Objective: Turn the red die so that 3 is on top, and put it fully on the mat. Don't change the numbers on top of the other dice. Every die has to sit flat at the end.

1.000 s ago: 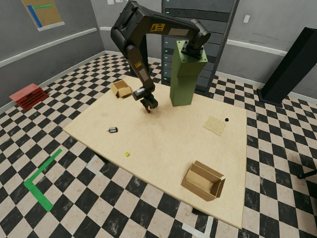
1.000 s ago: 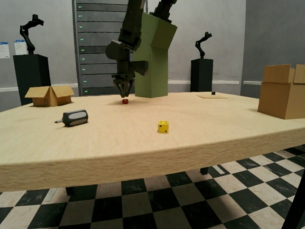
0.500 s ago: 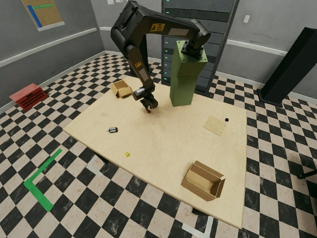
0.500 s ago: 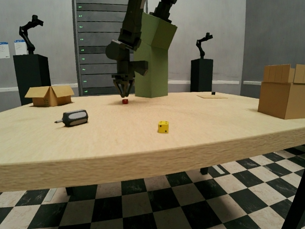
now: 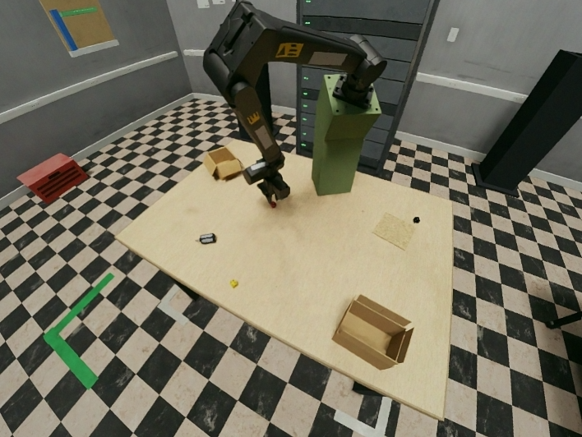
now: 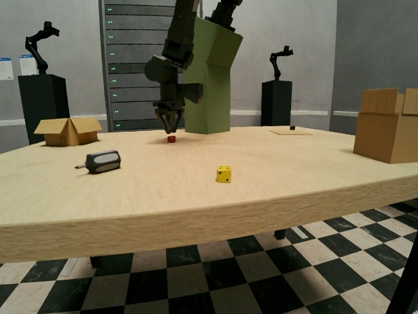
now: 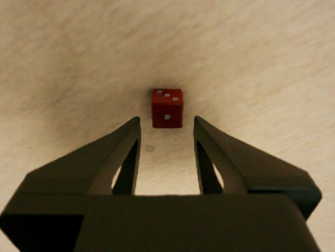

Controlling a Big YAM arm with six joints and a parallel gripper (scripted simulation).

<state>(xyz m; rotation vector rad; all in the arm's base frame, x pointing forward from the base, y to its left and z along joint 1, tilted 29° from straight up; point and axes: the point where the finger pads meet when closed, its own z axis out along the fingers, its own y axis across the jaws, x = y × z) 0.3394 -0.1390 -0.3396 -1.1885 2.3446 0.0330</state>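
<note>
Now: hand 30 mm above the red die. The rest, counted from my hand: black-handled tool 280 mm ahead, 160 mm to the right, 20 mm below; yellow die 380 mm ahead, 50 mm to the left, 30 mm below; tan mat 510 mm to the left, 80 mm behind, 40 mm below.
</note>
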